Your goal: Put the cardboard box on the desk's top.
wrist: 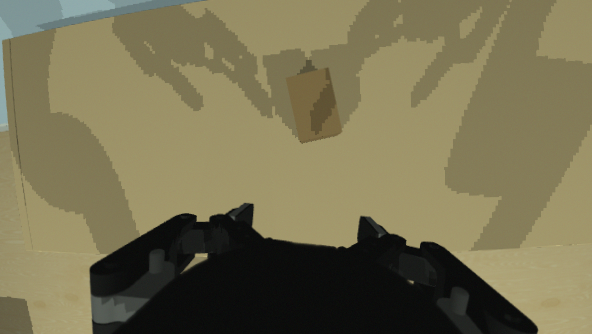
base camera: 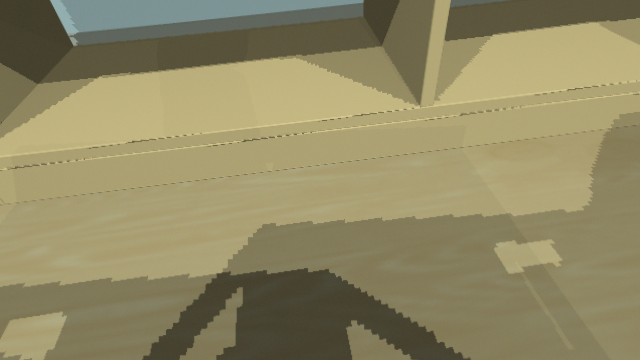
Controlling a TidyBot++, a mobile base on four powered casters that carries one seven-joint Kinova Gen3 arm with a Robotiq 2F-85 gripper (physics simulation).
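Places are measured from the arm's base along level axes (x right, y back, z down), in millimetres.
Pixels of known places: gripper, fingertip midpoint: (wrist: 305, 221).
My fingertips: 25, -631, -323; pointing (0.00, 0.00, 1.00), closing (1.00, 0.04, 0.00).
Observation:
For each thing: its middle in the pictures, then the offset to it from my fingertips, as dx, dy, dz. "spot": a spot on its surface instead. Level surfaces: height alone.
- cardboard box, body centre: (wrist: 313, 108) +1, -110, +89
- broad pale wooden top, surface height: dz +109
- upright divider, surface spot: (base camera: 434, 55) spot: +114, +78, +569
- wooden floor, surface height: dz +719
The cardboard box (wrist: 304, 107) is a small brown block in the upper middle of the wrist view. It lies on a broad pale wooden top (wrist: 210, 170), which looks like the desk's top. A dark shadow crosses the box's upper face. My gripper (wrist: 305, 221) is open and empty at the bottom of the wrist view. Its fingers stand wide apart, and in the picture the box lies beyond the fingertips, apart from them. The box and the gripper do not show in the base camera view.
In the base camera view, pale wooden furniture with open compartments and an upright divider (base camera: 434, 55) stands in front of the base. The wooden floor (base camera: 150, 225) (wrist: 545, 285) carries dark shadows. Shadows of the arm and fingers fall across the wooden top. A blue-grey surface shows at upper left.

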